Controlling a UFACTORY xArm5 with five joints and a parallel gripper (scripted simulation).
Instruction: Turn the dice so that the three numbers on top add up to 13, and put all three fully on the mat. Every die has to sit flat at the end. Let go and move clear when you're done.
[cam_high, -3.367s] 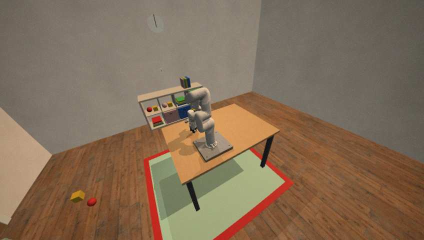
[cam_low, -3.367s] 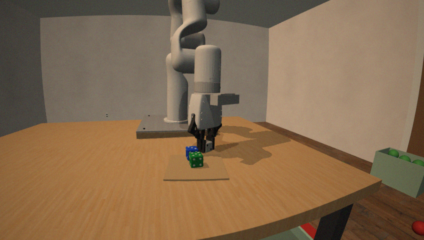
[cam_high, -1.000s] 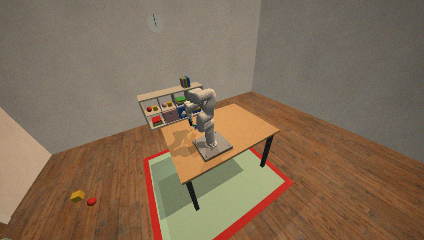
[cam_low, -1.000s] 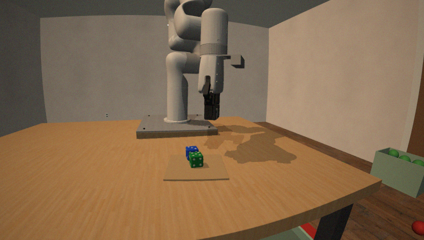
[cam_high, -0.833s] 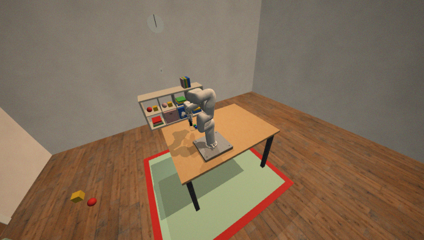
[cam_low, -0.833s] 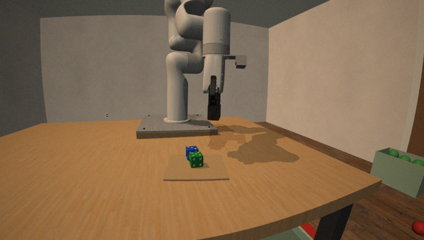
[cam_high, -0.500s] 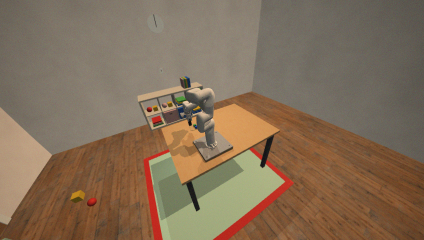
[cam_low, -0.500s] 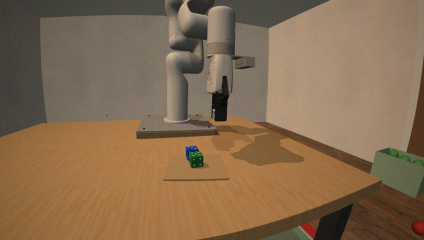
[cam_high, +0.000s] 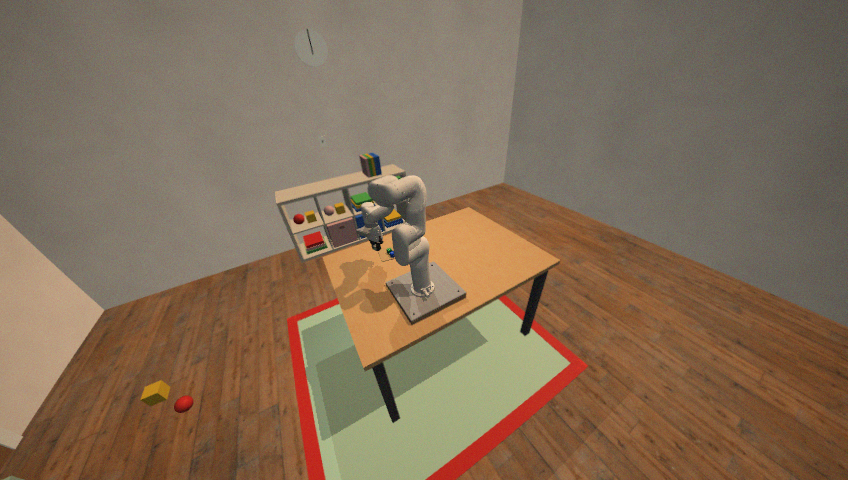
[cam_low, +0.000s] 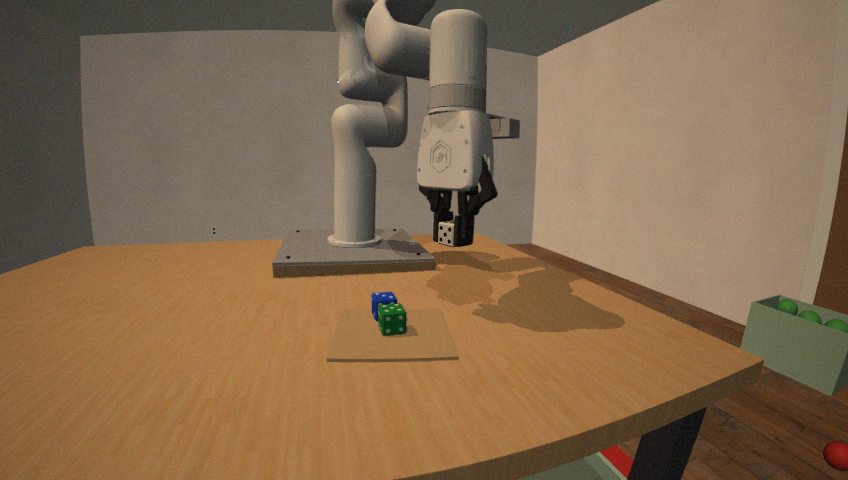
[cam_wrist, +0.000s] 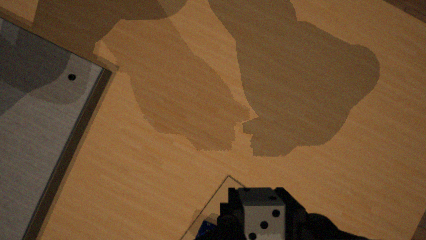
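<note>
Right now my hand is 1 cm short of the blue die, 9 cm to the left of it and 10 cm above it. Also, from my hand: green die: 5 cm ahead, 9 cm to the right, 10 cm below; white die: 1 cm below; tan mat: 5 cm ahead, 9 cm to the right, 12 cm below.
</note>
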